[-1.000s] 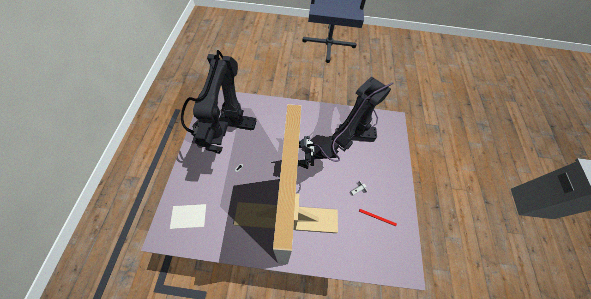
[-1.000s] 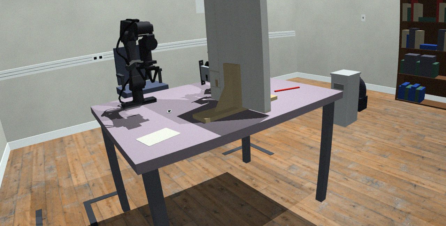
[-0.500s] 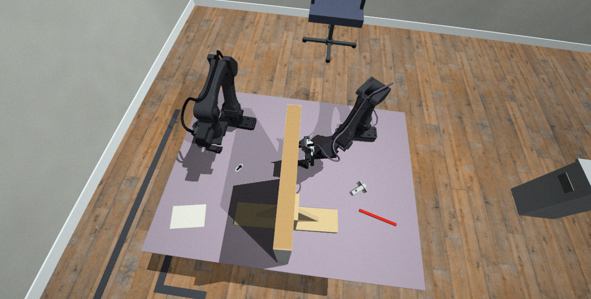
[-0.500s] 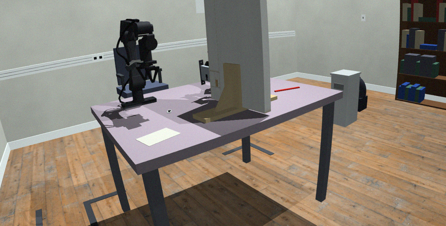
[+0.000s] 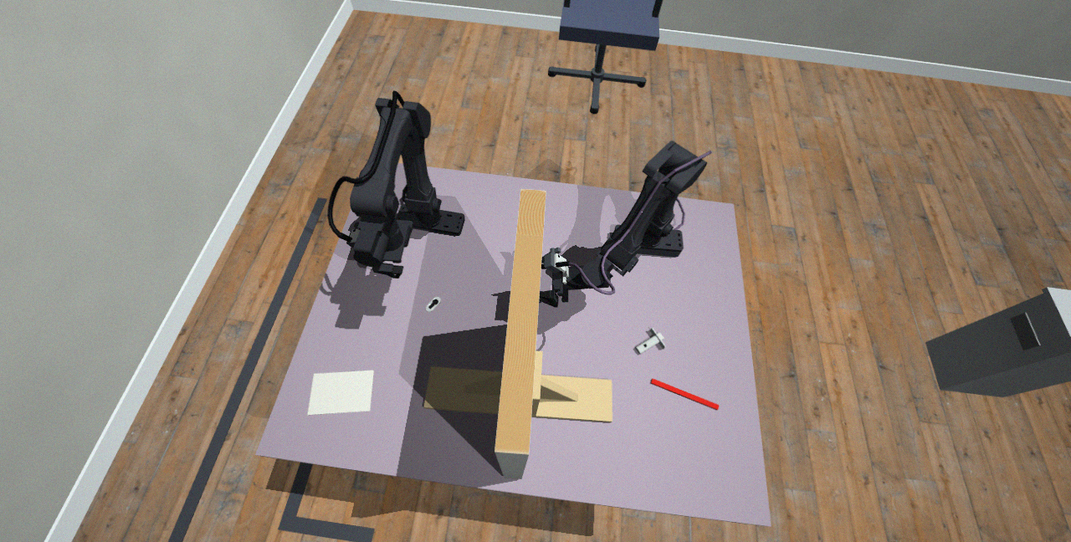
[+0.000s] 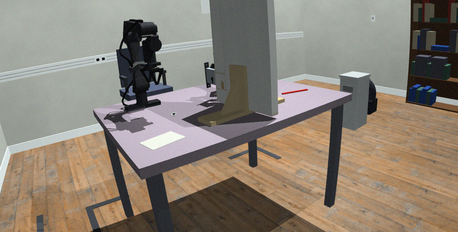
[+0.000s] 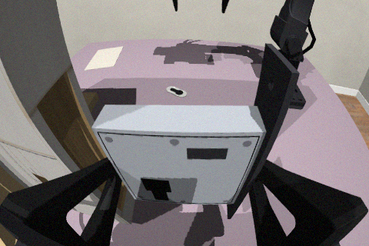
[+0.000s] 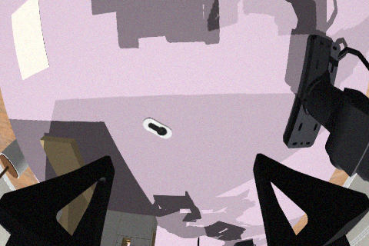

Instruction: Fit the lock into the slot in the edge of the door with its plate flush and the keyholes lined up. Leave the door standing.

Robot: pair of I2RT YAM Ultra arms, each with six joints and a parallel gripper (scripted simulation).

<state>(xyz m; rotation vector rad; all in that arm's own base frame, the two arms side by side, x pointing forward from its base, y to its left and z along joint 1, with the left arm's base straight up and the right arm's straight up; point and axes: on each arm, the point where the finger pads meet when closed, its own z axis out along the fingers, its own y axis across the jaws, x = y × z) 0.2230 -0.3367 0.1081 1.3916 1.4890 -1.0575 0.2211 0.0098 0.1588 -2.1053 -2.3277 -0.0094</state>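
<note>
The lock lies 10 mm ahead of my right hand, 330 mm to the left of it and 30 mm below it. Also, from my right hand: white sheet 300 mm ahead, 110 mm to the right, 170 mm below; then cylinder piece 90 mm ahead, 670 mm to the left, 160 mm below; then keyhole plate 40 mm ahead, 70 mm to the left, 170 mm below.
</note>
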